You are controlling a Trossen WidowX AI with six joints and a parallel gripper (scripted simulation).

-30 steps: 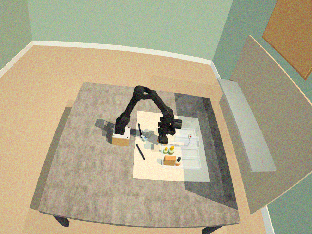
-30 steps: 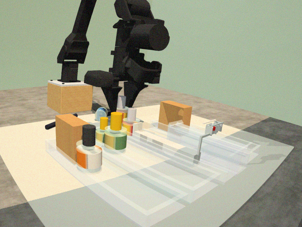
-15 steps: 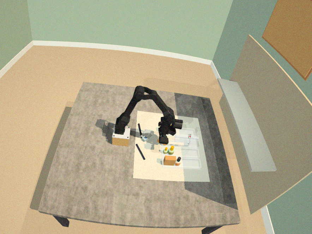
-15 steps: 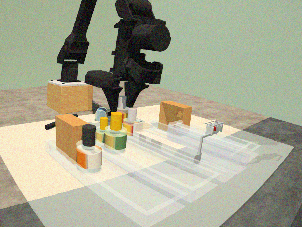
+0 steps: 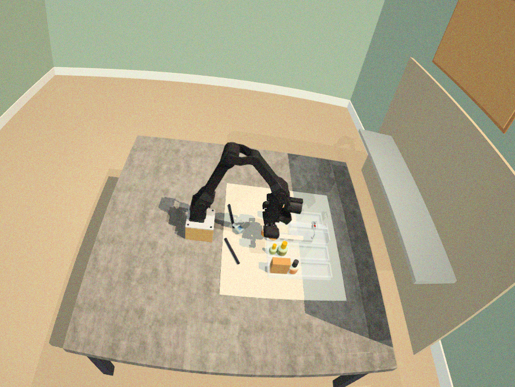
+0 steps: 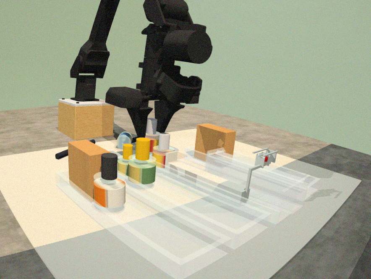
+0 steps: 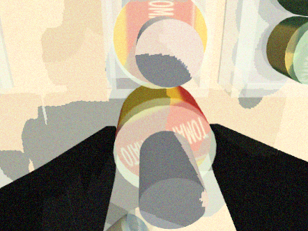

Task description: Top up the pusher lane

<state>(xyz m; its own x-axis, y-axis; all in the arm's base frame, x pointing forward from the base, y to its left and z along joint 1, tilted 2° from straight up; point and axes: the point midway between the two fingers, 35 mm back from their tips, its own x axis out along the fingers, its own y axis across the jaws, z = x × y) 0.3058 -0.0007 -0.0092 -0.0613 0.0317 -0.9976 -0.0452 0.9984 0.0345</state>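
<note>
Now: gripper tip 18 cm short of the clear sprung lane, 3 cm to the right of it and 3 cm above it.
</note>
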